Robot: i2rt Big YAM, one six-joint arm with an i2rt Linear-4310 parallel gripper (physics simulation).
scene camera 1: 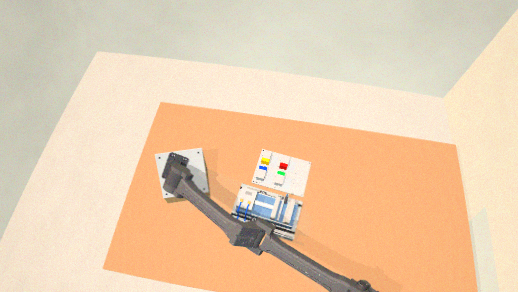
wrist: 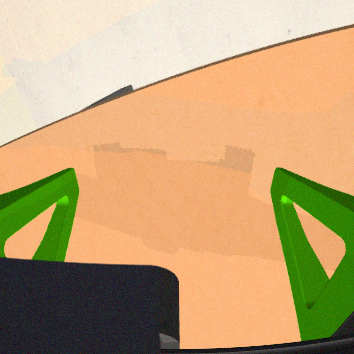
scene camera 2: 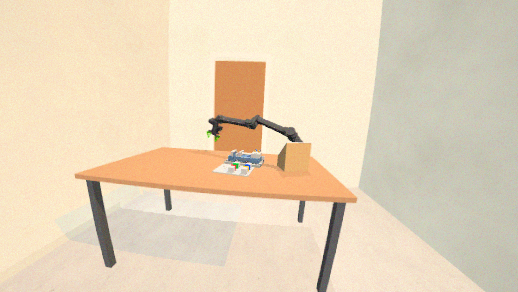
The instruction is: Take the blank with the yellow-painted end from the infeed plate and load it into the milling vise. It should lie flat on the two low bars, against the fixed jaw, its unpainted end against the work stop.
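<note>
The blank with the yellow-painted end (scene camera 1: 265, 161) lies on the white infeed plate (scene camera 1: 300, 176) (scene camera 2: 220, 171), at the corner away from the vise, beside the blue-ended blank (scene camera 1: 262, 171). The milling vise (scene camera 1: 263, 198) (scene camera 2: 245, 159) stands next to the plate; its blue bed and pale jaws show, and the arm covers part of its near edge in scene camera 1. My gripper (scene camera 2: 213, 136) (wrist: 174, 178) is open and empty, high above the table, on the far side of the vise in scene camera 2. It is out of scene camera 1's frame. The work stop is too small to tell.
A red-ended blank (scene camera 1: 283, 166) and a green-ended blank (scene camera 1: 280, 176) lie on the same plate. The arm's base stands on a metal plate (scene camera 1: 199, 176) over a wooden block (scene camera 2: 298, 158), beside the vise. The arm (scene camera 1: 300, 259) (scene camera 2: 272, 126) reaches across the vise's side.
</note>
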